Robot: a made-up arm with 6 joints.
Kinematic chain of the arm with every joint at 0, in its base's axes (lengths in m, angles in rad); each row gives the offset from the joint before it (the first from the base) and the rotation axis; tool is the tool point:
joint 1: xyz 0 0 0.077 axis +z
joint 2: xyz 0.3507 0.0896 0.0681 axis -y
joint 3: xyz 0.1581 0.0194 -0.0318 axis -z
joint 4: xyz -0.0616 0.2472 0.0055 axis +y
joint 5: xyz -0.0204 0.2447 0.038 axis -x
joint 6: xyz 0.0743 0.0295 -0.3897 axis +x
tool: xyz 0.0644 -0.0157 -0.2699
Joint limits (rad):
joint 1: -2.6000..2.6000
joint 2: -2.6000..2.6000
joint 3: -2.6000..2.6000
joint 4: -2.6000..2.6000
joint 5: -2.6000..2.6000
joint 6: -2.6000..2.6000
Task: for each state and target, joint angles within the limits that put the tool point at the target. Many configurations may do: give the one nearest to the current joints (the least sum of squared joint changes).
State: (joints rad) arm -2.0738 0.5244 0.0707 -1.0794 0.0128 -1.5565
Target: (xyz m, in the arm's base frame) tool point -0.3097 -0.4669 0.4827
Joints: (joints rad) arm -2.4625 0.9659 0.2943 -1.3668 0.3789 -1.4943
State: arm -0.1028 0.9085 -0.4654 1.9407 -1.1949 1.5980
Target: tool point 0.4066 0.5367 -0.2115
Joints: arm -0.5368 0.4873 -0.8835 1.8403 -1.1595 2.2864
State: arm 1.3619 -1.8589 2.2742 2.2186 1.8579 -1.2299
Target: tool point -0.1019 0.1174 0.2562
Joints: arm 1.4145 -2.2758 2.3727 2.2293 1.5981 -0.8311
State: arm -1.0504 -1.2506 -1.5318 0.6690 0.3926 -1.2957
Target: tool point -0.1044 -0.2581 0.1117
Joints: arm -0.7680 -1.3543 -1.5375 1.2669 0.2189 -1.2399
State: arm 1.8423 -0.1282 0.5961 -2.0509 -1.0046 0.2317
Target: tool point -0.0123 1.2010 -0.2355
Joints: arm 1.5719 -0.6111 0.9331 -1.7104 -0.1361 -0.1685
